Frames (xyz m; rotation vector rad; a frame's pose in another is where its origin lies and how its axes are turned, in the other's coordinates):
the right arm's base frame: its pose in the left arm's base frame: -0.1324 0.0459 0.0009 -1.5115 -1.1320 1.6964
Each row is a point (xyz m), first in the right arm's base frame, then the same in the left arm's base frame.
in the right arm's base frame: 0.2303 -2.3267 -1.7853
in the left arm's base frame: 1.3292 1.6844 1.9587
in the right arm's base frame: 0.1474 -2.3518 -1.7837
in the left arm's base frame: 1.3397 1.6241 2.0200
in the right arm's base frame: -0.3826 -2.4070 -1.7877
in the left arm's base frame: 1.4316 1.1928 2.3192
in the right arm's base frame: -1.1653 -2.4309 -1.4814
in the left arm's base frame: 1.2679 0.4651 2.7074
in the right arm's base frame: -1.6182 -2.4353 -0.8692
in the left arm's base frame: 0.7486 -0.0497 2.9197
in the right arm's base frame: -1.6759 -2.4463 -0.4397
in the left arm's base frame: 0.3373 -0.1828 2.9527
